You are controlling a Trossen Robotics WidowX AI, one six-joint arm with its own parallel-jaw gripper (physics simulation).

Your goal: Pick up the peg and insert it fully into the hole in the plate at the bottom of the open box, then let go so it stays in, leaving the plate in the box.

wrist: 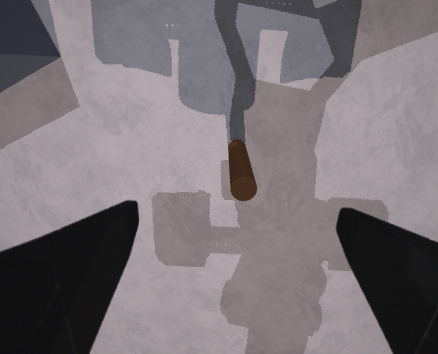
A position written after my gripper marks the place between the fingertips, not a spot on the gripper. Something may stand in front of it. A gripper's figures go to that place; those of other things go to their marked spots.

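My gripper (239, 215) sits 0.11 m from the lens, while a brown peg (243, 187) is 0.15 m from the lens.
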